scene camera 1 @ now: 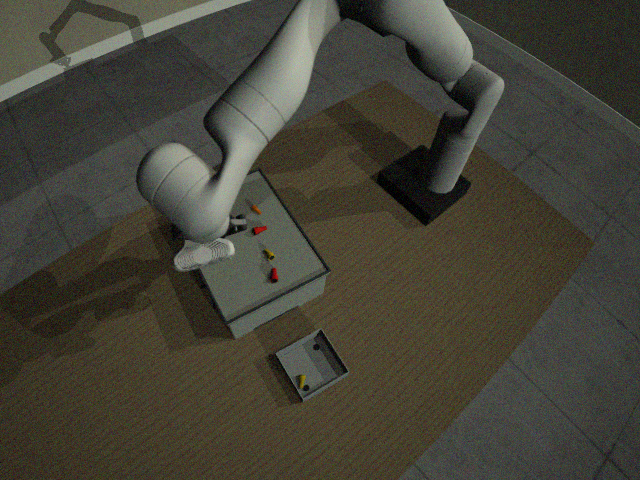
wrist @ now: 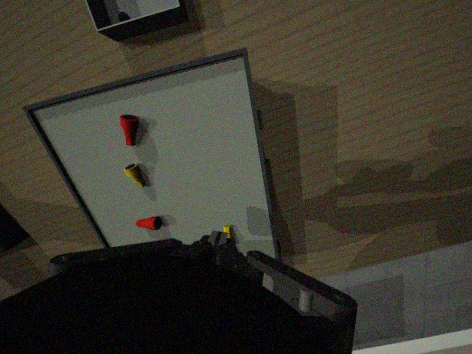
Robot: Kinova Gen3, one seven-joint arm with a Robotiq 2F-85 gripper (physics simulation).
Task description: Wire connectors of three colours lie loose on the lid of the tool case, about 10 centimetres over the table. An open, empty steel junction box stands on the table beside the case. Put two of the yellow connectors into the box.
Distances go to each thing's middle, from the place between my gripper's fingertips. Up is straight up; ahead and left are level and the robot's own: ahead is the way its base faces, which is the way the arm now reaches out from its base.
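You'd find the tool case (scene camera 1: 240,288) 10 cm below my hand, 6 cm behind it and 1 cm to the left of it. There's a steel junction box (scene camera 1: 314,356) too, and that's 14 cm below my hand, 3 cm behind it and 27 cm to the left.
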